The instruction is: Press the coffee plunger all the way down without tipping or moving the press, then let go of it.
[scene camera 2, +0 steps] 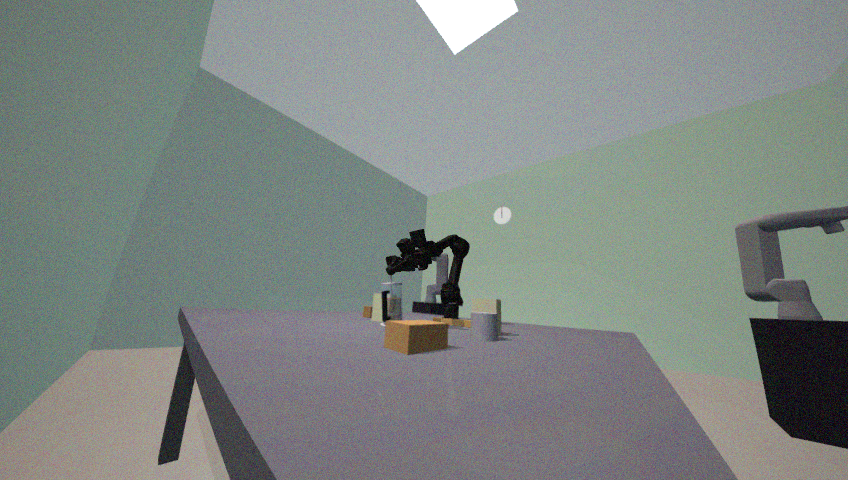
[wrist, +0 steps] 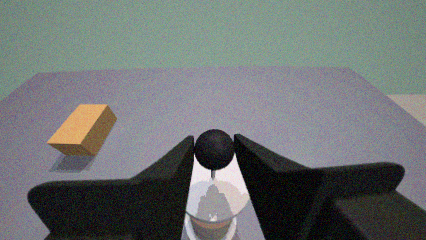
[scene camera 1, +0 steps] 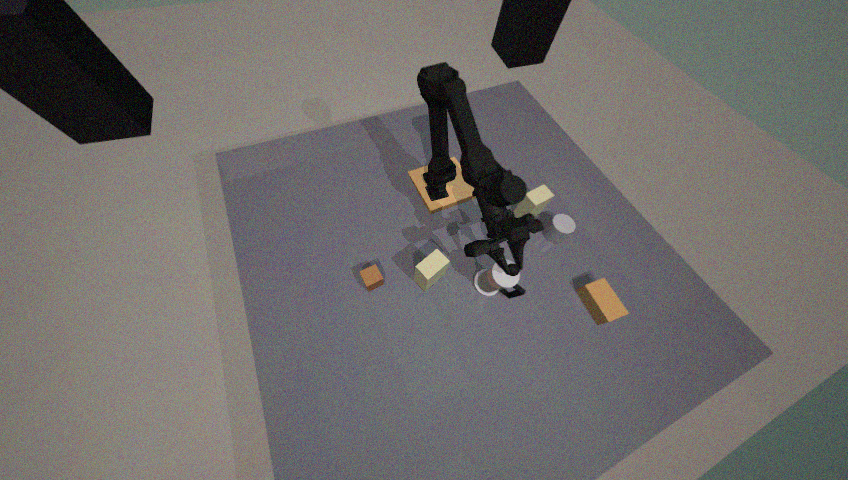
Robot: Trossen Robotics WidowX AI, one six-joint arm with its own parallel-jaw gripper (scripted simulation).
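My gripper is visible, also in scene camera 2 and in the wrist view. A coffee press and an orange box are visible as well.
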